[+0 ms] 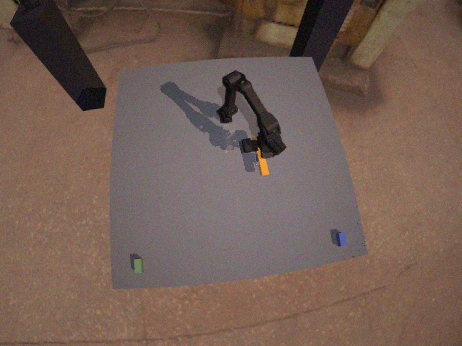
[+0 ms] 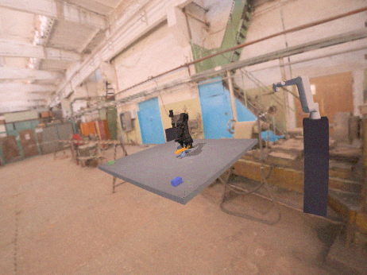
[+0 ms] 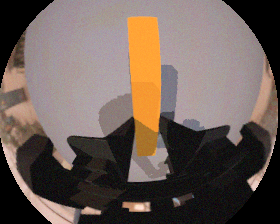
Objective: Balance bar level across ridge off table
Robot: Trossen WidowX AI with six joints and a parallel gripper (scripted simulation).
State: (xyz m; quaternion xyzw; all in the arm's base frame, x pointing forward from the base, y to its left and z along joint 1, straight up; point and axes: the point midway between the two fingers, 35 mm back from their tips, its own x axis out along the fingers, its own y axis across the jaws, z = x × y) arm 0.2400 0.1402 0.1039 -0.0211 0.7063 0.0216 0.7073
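My gripper tip is 30 mm short of the bar. Also, from my gripper tip: green block (500 mm ahead, 640 mm to the right, 50 mm below); blue block (500 mm ahead, 360 mm to the left, 50 mm below).
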